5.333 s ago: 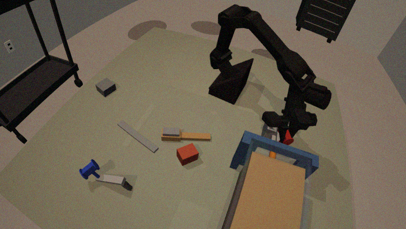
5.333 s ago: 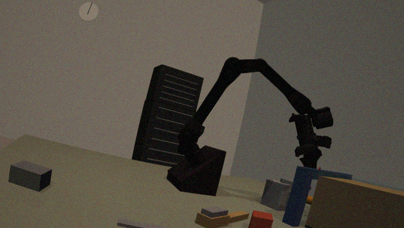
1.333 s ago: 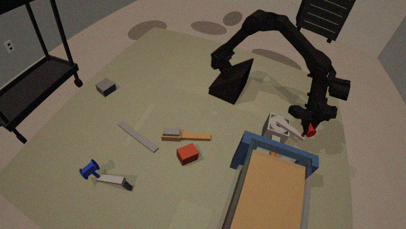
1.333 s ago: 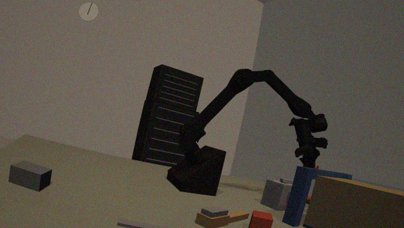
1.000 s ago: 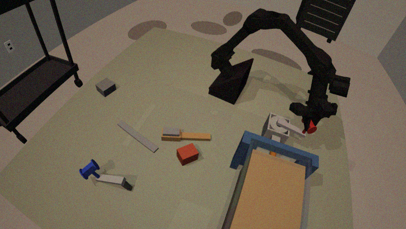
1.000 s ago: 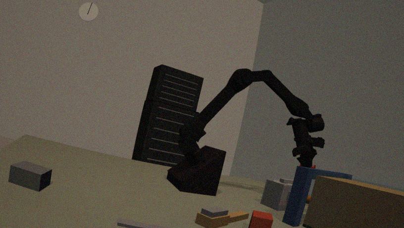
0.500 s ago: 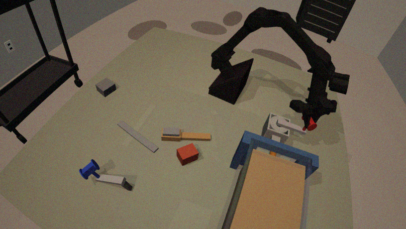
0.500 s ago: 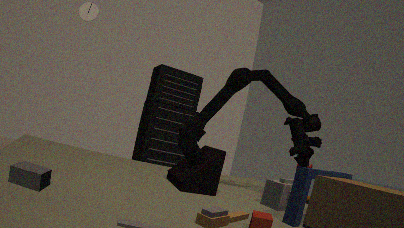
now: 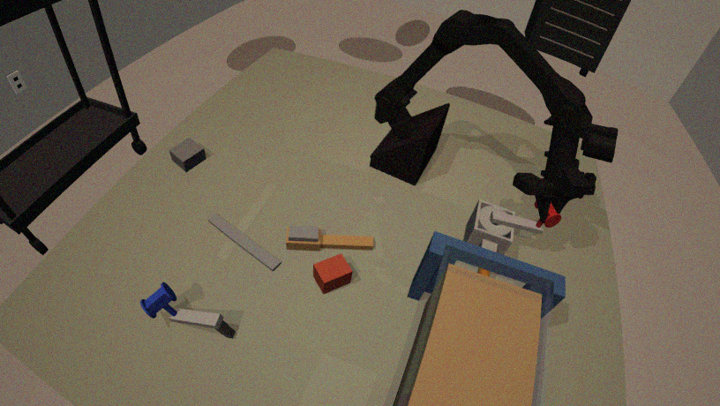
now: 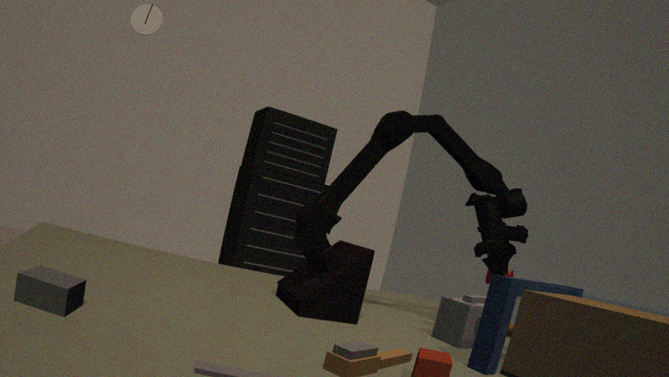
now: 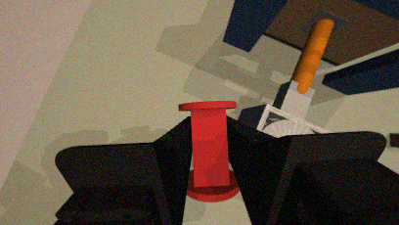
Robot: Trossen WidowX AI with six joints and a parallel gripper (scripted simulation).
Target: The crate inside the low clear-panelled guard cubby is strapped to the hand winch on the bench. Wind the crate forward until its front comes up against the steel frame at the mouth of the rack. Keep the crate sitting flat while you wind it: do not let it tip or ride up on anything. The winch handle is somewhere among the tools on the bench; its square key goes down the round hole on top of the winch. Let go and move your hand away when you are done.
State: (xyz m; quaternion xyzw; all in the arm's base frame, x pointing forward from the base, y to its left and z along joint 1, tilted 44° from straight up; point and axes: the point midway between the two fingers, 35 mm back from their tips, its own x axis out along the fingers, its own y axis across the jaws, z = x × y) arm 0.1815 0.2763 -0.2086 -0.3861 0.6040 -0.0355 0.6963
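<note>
Now: the red-knobbed winch handle 4 cm to the right of my gripper tip, 3 cm below it and 1 cm behind it. Also, from my gripper tip: grey winch 11 cm to the right, 10 cm below, 2 cm behind; red knob 1 cm to the right, 1 cm behind; brown crate 34 cm ahead, 11 cm to the right, 9 cm below.
</note>
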